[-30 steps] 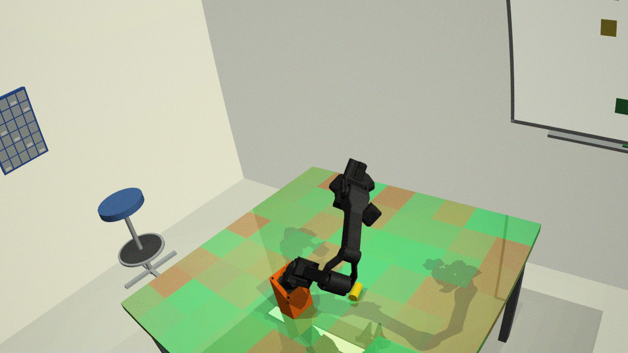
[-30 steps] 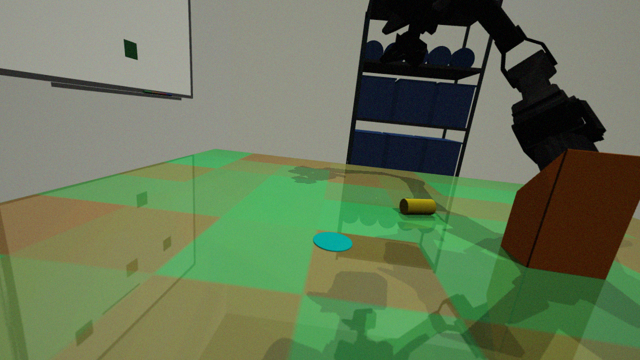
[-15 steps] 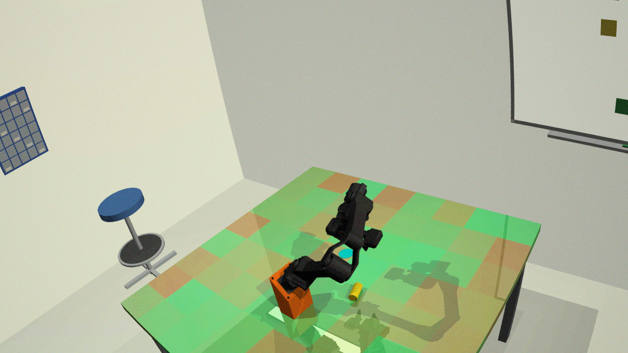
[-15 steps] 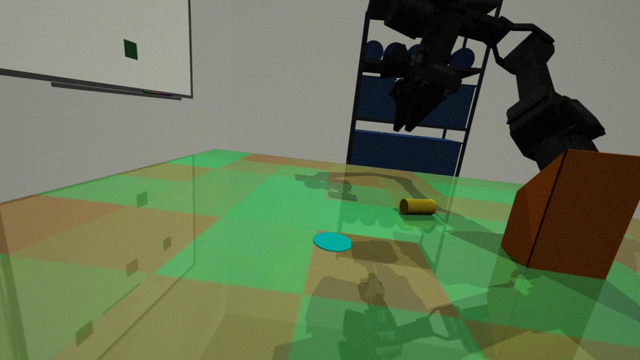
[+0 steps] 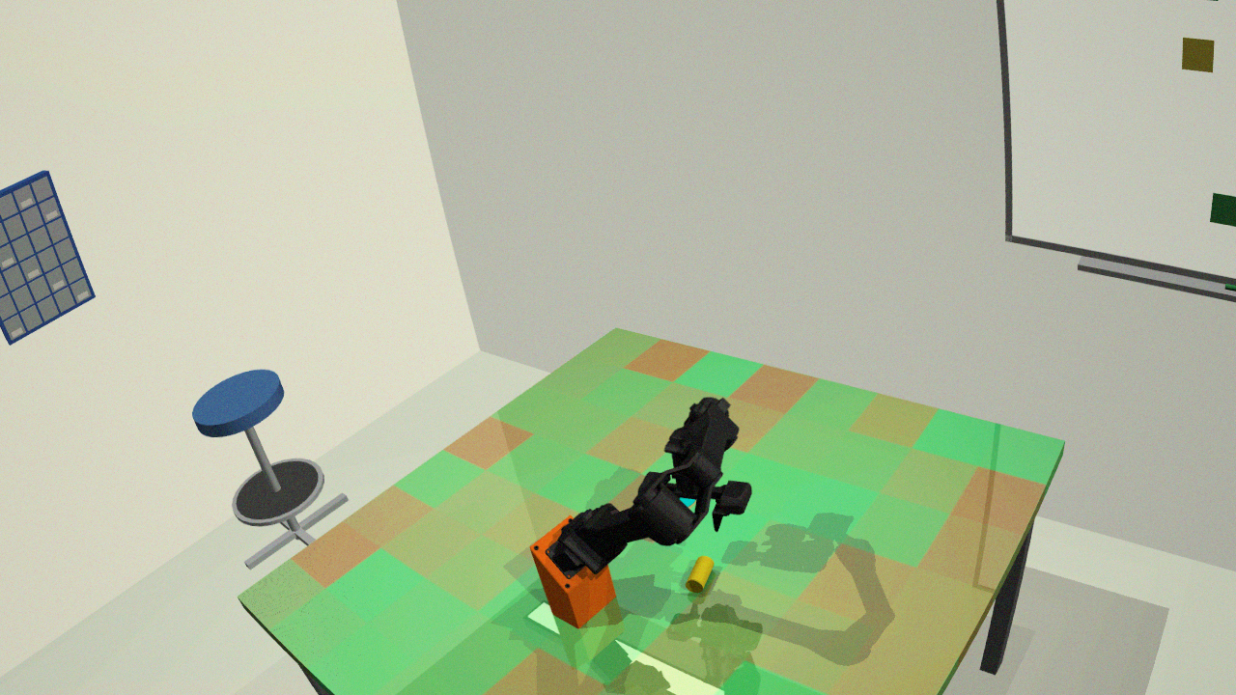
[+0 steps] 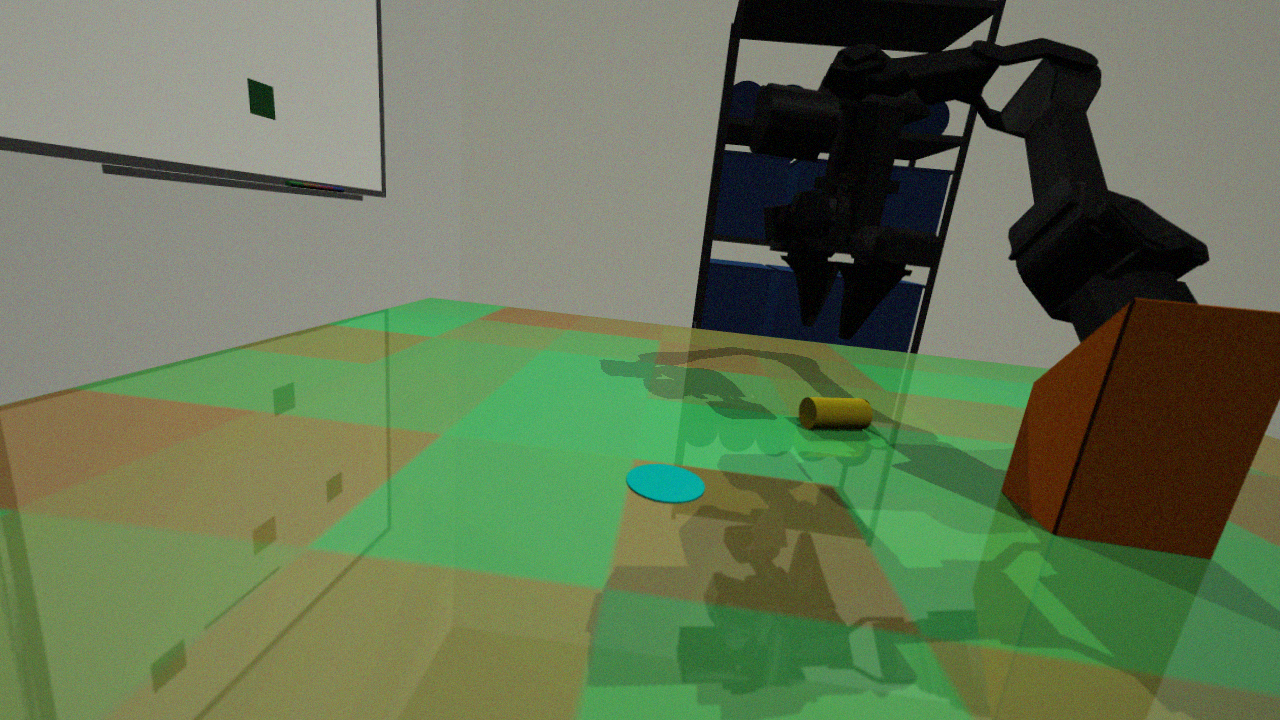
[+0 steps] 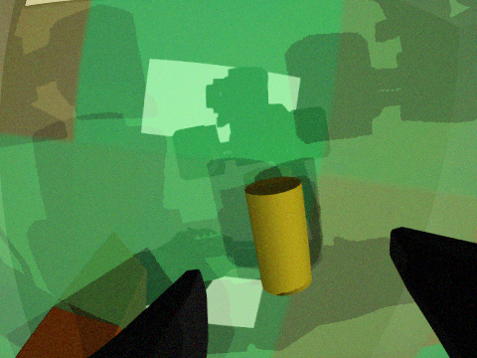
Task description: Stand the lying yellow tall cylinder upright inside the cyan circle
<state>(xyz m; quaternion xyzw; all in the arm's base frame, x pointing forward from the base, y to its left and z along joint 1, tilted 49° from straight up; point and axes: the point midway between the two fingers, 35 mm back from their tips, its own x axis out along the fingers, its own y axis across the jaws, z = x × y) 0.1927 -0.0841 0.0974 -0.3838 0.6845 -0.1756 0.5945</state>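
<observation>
The yellow tall cylinder lies 30 mm behind my gripper tip, 10 mm to the right of it and 90 mm below it. Also, from my gripper tip: cyan circle 140 mm ahead, 170 mm to the left, 100 mm below.
</observation>
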